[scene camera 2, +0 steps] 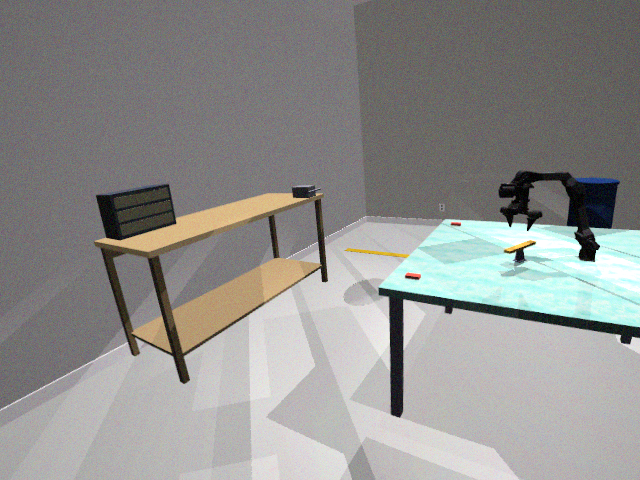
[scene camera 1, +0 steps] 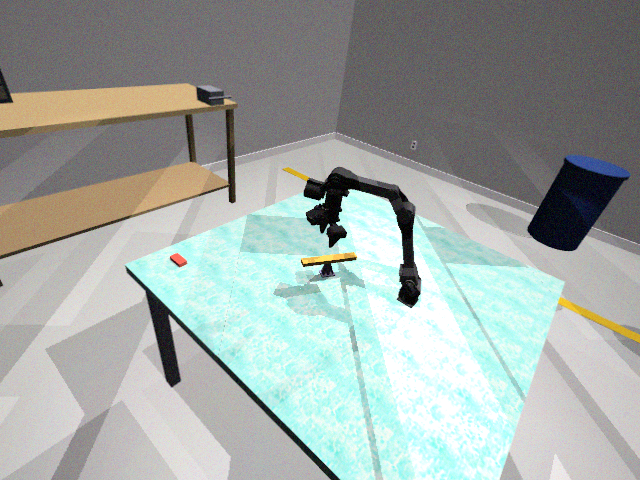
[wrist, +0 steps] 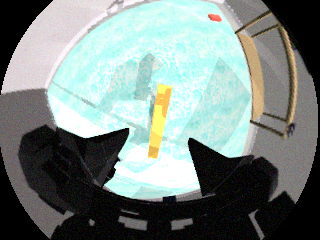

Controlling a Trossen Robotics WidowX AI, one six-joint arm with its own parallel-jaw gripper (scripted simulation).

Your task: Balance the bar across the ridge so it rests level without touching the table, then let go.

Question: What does my gripper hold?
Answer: Nothing.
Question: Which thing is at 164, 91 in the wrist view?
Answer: A yellow bar.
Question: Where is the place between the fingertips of my gripper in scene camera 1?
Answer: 325, 240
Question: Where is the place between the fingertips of my gripper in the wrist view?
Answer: At 159, 136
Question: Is my gripper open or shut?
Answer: Open.
